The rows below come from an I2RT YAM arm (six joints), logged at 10 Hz.
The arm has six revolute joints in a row. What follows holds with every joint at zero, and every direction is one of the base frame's. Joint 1 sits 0.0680 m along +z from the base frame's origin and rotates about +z. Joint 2 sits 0.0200 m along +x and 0.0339 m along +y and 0.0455 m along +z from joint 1 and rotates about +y. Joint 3 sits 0.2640 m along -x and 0.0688 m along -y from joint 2 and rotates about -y. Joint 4 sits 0.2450 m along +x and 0.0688 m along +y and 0.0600 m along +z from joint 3 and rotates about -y. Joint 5 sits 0.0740 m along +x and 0.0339 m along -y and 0.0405 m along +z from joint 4 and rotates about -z. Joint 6 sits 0.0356 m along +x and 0.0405 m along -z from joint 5 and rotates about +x. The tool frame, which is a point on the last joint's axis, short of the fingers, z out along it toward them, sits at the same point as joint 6; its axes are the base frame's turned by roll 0.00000, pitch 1.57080 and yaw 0.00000 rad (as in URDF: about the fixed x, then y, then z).
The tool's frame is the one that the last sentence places.
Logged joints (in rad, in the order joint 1, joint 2, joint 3, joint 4, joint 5, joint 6), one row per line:
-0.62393, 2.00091, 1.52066, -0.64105, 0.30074, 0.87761
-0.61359, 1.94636, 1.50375, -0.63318, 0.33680, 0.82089
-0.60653, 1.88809, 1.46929, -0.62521, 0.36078, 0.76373
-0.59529, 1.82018, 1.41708, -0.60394, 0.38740, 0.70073
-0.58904, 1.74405, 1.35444, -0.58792, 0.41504, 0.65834
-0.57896, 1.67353, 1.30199, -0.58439, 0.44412, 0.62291
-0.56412, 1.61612, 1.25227, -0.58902, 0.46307, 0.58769
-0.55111, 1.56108, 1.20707, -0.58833, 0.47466, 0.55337
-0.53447, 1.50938, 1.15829, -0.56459, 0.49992, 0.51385
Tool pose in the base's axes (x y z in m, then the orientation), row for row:
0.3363, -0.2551, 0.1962, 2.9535, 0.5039, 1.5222
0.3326, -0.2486, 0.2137, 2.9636, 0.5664, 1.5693
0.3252, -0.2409, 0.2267, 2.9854, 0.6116, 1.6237
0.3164, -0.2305, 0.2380, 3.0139, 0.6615, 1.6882
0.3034, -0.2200, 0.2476, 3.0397, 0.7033, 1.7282
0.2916, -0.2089, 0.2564, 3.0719, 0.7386, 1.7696
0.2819, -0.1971, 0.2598, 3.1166, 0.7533, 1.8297
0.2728, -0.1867, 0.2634, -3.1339, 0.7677, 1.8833
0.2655, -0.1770, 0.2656, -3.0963, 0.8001, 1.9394
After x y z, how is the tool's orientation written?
As angles about the fixed x, y, z axes (roll, pitch, yaw), in radians.
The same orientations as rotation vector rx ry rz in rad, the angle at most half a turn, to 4 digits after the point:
1.8693, 1.8693, -0.3207
1.7883, 1.8809, -0.3707
1.7181, 1.9035, -0.4114
1.6380, 1.9261, -0.4559
1.5864, 1.9301, -0.4982
1.5415, 1.9358, -0.5399
1.4968, 1.9649, -0.5714
1.4510, 1.9871, -0.5924
1.3952, 1.9933, -0.6273

